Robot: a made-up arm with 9 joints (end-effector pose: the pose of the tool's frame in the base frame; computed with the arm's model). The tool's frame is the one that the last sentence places. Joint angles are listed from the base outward.
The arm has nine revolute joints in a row. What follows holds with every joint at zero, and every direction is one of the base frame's.
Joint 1 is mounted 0.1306 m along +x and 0.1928 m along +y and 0.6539 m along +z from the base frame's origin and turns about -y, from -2.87 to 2.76 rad.
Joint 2 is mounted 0.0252 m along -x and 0.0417 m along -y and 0.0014 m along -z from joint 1 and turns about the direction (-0.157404, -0.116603, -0.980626), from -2.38 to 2.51 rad.
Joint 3 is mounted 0.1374 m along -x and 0.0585 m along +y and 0.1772 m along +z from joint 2 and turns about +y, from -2.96 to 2.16 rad.
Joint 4 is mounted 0.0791 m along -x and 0.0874 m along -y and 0.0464 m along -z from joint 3 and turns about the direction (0.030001, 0.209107, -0.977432), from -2.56 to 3.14 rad.
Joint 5 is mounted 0.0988 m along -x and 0.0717 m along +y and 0.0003 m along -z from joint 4 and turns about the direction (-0.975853, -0.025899, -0.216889), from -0.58 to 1.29 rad.
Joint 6 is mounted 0.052 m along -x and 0.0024 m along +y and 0.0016 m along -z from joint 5 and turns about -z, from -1.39 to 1.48 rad.
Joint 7 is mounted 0.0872 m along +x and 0.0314 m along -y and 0.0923 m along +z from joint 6 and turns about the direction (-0.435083, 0.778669, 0.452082), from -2.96 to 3 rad.
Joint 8 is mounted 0.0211 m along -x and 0.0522 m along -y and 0.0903 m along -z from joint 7 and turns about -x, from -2.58 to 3.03 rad.
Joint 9 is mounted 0.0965 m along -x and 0.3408 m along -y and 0.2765 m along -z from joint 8 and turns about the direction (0.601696, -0.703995, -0.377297), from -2.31 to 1.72 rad.
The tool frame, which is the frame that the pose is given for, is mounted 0.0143 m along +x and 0.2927 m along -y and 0.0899 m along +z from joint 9; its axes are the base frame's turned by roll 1.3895, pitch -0.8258 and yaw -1.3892 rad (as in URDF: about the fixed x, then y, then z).
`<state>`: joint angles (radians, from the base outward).
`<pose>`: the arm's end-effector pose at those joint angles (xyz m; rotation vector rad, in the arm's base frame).
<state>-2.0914 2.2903 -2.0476 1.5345 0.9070 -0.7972 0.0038 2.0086 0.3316</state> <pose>0.0744 0.7860 0.0706 2.2857 0.1081 -1.8792</pose>
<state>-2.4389 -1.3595 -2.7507 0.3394 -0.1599 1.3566 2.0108 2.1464 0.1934</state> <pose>0.1330 -0.3565 0.4262 0.6539 -0.5360 -0.5103</pose>
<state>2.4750 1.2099 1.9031 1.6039 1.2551 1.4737 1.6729 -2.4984 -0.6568</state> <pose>0.1278 0.8655 0.5295 0.2668 0.4407 2.6968</pose>
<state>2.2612 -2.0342 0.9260 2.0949 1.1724 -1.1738 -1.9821 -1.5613 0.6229</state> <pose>0.4822 -0.2991 1.3275 -2.0217 1.5633 -1.3359</pose>
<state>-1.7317 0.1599 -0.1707 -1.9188 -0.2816 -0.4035 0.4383 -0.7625 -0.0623</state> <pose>-0.1376 0.2907 0.3805 1.8462 1.5453 -0.0269</pose>
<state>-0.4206 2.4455 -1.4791 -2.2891 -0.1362 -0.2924 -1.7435 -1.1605 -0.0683</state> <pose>-0.0109 -0.2105 0.1872 0.8548 -0.9239 -0.8697</pose>
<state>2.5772 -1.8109 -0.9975 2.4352 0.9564 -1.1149 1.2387 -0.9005 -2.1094</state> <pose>0.2450 -0.2990 0.6184 -1.0889 0.2680 0.7518</pose>
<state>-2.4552 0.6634 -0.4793 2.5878 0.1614 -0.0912 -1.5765 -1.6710 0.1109</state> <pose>0.5025 -0.1582 1.2795 0.1675 -1.6896 0.9276</pose>
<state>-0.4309 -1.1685 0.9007 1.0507 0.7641 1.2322 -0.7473 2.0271 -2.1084</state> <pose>0.0477 0.4277 1.2041 2.3430 -0.2504 1.1872</pose>
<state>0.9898 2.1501 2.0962 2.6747 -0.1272 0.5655 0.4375 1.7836 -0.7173</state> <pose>-0.2501 0.0170 0.4925 1.0884 2.4837 0.8559</pose>
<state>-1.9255 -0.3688 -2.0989 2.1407 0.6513 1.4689 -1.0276 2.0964 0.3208</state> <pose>0.8779 -0.2175 0.5518 -2.0416 2.2931 0.4054</pose>
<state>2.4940 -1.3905 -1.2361 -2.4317 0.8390 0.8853 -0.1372 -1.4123 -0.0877</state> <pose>-0.0130 0.4217 0.1462 -0.9518 1.1664 2.4265</pose>
